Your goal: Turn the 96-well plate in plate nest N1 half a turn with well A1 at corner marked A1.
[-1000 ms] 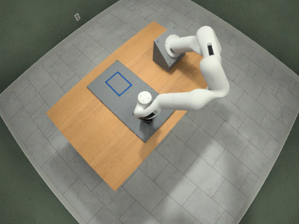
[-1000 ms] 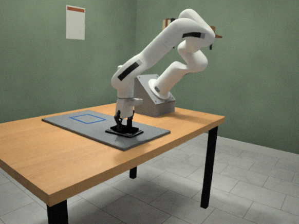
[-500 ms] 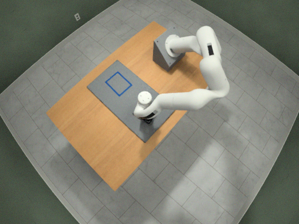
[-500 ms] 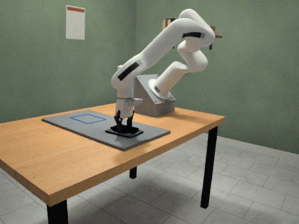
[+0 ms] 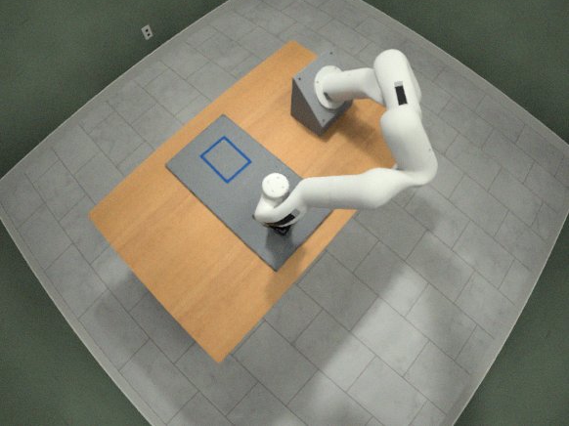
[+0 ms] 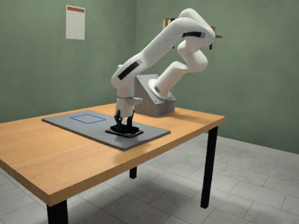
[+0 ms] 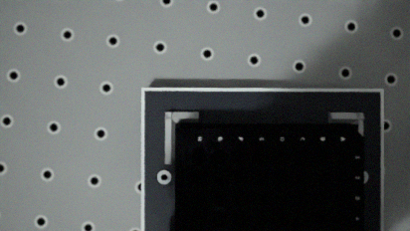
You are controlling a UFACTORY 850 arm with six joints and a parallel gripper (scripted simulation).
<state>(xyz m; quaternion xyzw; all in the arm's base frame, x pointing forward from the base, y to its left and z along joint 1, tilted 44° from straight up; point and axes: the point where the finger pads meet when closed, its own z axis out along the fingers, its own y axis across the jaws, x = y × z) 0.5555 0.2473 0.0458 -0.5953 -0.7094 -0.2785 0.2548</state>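
The plate nest N1 is 30 mm below my hand. Also, from my hand: 96-well plate 10 mm below.
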